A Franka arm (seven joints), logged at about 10 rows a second.
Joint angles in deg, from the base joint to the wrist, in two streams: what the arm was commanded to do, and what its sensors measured. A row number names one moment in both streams.
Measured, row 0:
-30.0, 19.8, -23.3, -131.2, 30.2, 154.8, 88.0
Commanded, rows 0 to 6:
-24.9, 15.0, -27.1, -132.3, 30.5, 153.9, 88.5
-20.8, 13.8, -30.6, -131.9, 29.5, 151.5, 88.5
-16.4, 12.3, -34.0, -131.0, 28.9, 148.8, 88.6
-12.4, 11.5, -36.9, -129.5, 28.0, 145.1, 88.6
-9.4, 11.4, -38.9, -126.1, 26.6, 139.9, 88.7
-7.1, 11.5, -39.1, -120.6, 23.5, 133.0, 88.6
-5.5, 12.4, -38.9, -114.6, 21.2, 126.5, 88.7
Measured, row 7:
-8.3, 11.7, -37.8, -122.3, 24.4, 134.8, 87.8
